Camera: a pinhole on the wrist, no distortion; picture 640 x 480 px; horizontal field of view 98.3 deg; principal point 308.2 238.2 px. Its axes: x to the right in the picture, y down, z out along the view. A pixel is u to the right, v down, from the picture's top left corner.
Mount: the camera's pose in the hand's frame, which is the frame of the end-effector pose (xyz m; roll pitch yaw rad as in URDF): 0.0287 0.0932 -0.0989 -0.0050 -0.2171 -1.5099
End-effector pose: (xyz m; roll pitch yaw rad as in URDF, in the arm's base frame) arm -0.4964 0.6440 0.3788 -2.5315 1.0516 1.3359
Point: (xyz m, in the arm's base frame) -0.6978 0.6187 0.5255
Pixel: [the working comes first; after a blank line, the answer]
In the camera's frame: 0.2801 -0.2074 0.1409

outside the picture
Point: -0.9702 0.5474 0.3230
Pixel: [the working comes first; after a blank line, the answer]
In the camera's frame: 0.4332 -0.1040 0.4344

584 172
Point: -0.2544 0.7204 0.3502
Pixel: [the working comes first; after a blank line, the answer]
In the camera's frame: -0.0470 0.0630 -0.0990

behind the camera
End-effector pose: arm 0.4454 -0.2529 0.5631 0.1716 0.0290 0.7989
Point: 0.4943 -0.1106 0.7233
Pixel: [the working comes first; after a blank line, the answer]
In the camera's frame: 0.0617 0.1012 0.2425

379 354
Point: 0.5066 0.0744 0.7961
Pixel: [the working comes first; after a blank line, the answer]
In the camera's frame: -0.0464 0.2475 0.3236

269 450
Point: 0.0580 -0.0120 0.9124
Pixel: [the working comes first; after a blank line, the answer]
In the camera's frame: -0.3245 -0.1137 0.4438

106 167
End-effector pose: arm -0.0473 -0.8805 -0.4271 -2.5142 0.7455 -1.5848
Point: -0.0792 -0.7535 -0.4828
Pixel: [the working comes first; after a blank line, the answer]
In the camera's frame: 0.0259 -0.0841 0.1800

348 109
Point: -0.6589 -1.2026 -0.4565
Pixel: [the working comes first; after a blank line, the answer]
In the camera's frame: -0.3491 0.2525 -0.3534

behind the camera
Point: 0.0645 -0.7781 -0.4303
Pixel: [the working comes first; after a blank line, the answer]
In the camera's frame: 0.1781 -0.1122 0.1882

570 73
